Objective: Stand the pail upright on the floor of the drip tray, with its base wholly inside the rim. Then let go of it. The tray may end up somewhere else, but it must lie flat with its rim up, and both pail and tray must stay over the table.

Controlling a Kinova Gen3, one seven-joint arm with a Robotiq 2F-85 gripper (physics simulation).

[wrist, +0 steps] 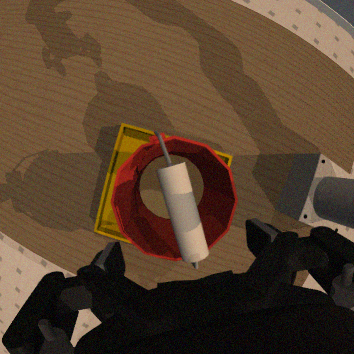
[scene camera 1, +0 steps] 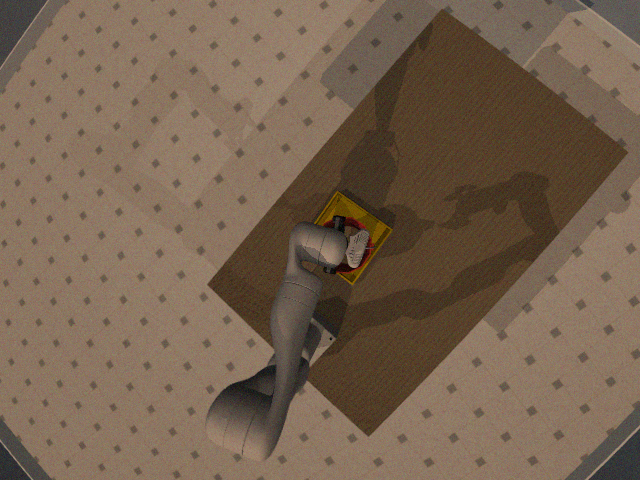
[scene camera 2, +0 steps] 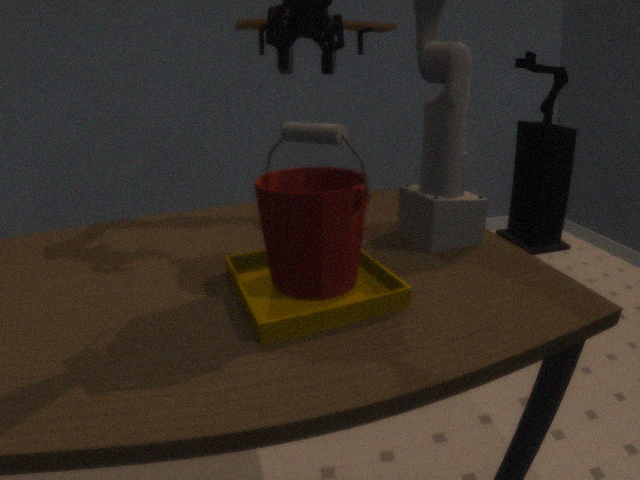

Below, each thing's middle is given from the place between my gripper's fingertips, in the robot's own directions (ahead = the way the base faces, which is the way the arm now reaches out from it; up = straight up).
Labels:
I see the yellow drip tray (scene camera 2: 274,316) 33 cm below my hand, 3 cm to the left of it and 1 cm ahead of it.

